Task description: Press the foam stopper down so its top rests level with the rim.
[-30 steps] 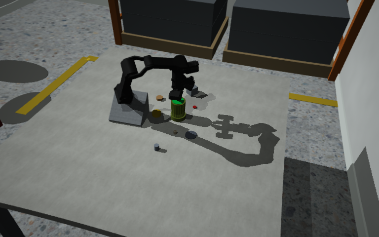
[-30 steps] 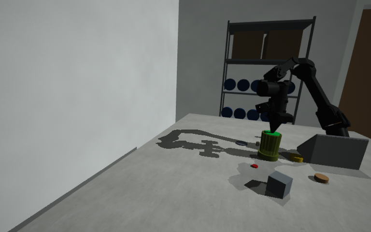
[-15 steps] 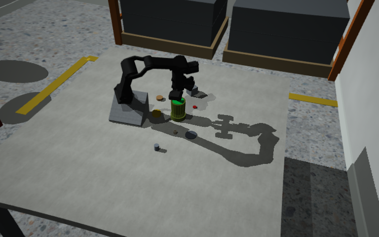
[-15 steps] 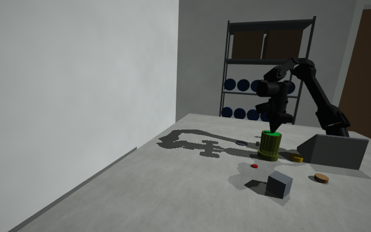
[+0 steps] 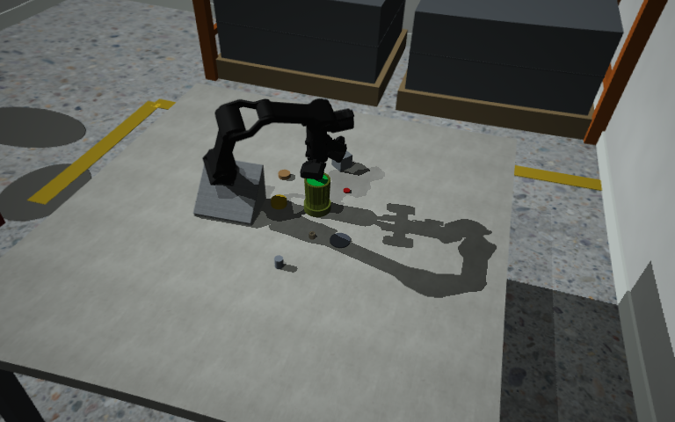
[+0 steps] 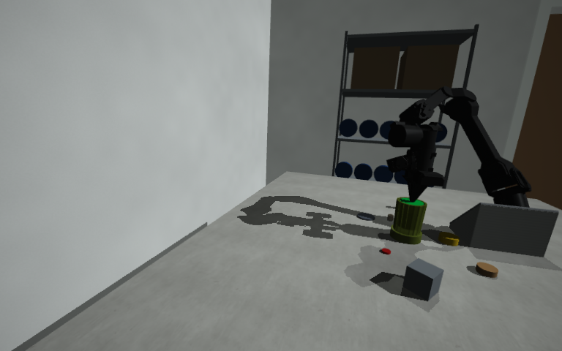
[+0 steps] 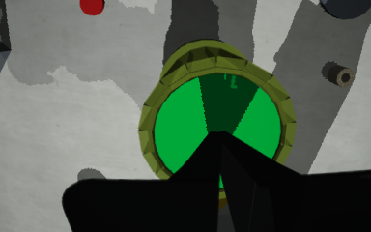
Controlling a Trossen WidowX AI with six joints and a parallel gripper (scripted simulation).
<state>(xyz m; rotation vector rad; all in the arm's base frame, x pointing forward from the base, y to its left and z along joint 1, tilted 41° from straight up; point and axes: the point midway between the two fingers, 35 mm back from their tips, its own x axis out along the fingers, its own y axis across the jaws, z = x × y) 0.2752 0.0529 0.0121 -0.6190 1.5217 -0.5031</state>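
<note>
The green foam stopper is 5 cm below my hand. The rest, counted from my hand: yellow ring 12 cm behind, 1 cm to the right, 14 cm below; tiny brown piece 2 cm ahead, 13 cm to the right, 14 cm below; red disc 7 cm ahead, 11 cm to the left, 15 cm below.
</note>
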